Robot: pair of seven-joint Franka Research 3 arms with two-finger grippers.
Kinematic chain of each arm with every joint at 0, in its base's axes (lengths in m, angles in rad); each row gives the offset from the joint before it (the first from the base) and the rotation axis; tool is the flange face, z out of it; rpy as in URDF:
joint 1: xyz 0 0 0.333 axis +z
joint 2: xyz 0 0 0 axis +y
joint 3: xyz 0 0 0.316 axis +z
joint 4: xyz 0.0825 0 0 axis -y
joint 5: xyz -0.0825 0 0.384 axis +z
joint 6: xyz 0 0 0 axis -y
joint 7: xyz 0.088 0 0 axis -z
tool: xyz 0 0 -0.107 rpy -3.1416 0 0
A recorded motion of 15 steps. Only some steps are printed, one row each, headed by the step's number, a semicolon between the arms.
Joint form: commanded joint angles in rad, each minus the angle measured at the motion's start. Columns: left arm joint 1, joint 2, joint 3, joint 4, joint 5, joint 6, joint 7; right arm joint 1, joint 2, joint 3, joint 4, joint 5, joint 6, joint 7.
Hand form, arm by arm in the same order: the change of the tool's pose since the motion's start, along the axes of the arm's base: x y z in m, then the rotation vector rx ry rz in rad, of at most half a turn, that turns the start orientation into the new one. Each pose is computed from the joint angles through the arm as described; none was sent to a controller.
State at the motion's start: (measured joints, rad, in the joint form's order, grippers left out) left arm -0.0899 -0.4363 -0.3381 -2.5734 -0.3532 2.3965 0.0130; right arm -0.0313 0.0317 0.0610 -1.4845 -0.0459 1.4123 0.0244
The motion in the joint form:
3: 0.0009 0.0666 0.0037 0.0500 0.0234 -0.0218 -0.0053; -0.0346 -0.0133 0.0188 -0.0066 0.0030 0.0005 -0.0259
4: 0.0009 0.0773 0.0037 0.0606 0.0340 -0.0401 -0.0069; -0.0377 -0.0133 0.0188 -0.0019 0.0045 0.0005 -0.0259
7: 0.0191 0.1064 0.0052 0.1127 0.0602 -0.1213 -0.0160; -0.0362 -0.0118 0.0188 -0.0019 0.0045 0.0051 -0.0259
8: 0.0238 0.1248 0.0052 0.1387 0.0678 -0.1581 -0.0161; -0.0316 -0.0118 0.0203 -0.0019 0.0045 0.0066 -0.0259
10: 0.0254 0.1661 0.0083 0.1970 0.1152 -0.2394 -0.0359; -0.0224 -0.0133 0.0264 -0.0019 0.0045 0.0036 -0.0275
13: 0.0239 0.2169 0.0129 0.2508 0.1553 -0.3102 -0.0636; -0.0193 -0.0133 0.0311 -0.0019 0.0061 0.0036 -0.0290
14: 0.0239 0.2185 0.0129 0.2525 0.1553 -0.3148 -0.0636; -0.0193 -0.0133 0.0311 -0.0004 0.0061 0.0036 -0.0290
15: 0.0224 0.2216 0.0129 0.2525 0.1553 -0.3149 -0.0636; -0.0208 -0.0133 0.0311 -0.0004 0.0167 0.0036 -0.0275
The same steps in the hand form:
3: 0.0145 -0.0058 -0.0058 0.0072 0.0369 -0.0134; -0.0040 -0.0082 0.0043 0.0053 -0.0060 0.0101
4: 0.0159 -0.0072 -0.0072 0.0161 0.0531 -0.0217; -0.0039 -0.0097 0.0064 0.0068 -0.0107 0.0071
7: 0.0249 -0.0057 -0.0034 0.0351 0.1075 -0.0250; -0.0029 -0.0089 0.0060 0.0069 -0.0138 0.0088
8: 0.0291 -0.0068 -0.0028 0.0410 0.1354 -0.0323; -0.0028 -0.0056 0.0061 0.0070 -0.0153 0.0150
10: 0.0376 -0.0099 -0.0012 0.0783 0.1912 -0.0476; -0.0037 0.0027 0.0067 0.0072 -0.0136 0.0318
13: 0.0468 -0.0122 -0.0051 0.1110 0.2524 -0.0488; -0.0038 0.0071 0.0067 0.0091 -0.0135 0.0412
14: 0.0468 -0.0123 -0.0054 0.1117 0.2568 -0.0496; -0.0038 0.0071 0.0073 0.0091 -0.0150 0.0412
15: 0.0468 -0.0130 -0.0068 0.1121 0.2599 -0.0512; -0.0039 0.0076 0.0073 0.0196 -0.0149 0.0388

